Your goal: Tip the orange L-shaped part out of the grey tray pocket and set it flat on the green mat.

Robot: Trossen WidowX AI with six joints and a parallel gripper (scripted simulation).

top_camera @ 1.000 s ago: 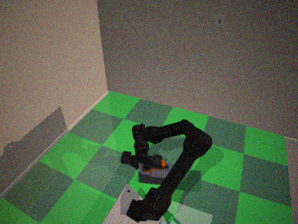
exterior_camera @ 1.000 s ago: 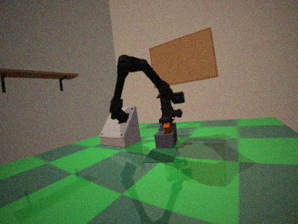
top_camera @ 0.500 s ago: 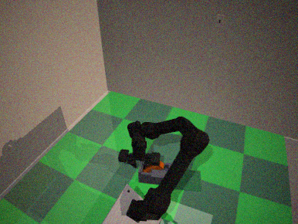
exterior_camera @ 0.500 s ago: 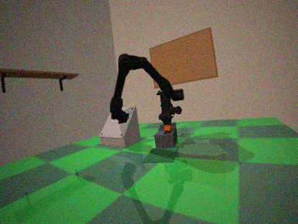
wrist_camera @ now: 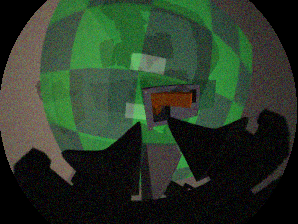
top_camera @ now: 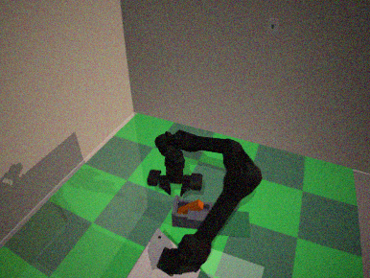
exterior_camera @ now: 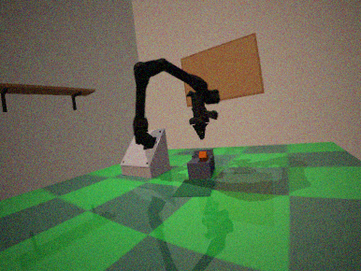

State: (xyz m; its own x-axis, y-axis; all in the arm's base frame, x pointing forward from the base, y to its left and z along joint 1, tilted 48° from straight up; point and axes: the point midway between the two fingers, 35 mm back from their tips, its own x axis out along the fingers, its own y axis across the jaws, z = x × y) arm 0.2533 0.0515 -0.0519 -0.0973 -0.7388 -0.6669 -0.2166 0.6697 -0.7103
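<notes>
Now: the orange L-shaped part 100 mm below my gripper tip and 40 mm to the right of it.
</notes>
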